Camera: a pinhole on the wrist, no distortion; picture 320 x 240 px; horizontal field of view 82.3 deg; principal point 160.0 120.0 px. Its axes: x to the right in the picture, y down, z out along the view. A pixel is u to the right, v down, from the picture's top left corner.
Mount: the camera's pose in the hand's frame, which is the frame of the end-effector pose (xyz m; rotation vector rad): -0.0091 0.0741 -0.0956 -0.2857 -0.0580 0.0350
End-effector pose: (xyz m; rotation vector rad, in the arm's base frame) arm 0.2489 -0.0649 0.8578 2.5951 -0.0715 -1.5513
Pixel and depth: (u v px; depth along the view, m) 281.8 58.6 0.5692
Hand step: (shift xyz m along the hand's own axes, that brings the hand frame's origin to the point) 0.3383 0.0670 0.5233
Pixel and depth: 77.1 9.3 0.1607
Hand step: -0.0891 0.0229 0.0820
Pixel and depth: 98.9 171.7 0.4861
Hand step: -0.2048 0.3352 0.3227
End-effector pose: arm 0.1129 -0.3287 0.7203 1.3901 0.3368 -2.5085
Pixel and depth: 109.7 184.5 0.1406
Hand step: -0.0577 0.1594 0.0231
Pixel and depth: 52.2 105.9 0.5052
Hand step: -0.3362 0.1658 0.3838
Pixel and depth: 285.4 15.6 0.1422
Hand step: 0.0814 0.0404 0.0686
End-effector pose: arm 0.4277 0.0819 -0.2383 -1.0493 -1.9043 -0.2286
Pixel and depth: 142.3 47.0 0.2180
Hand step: -0.0414 0.0510 0.1367
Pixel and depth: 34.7 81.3 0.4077
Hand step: -0.3105 0.0939 0.3047
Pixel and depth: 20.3 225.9 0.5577
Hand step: -0.4768 0.5217 0.3252
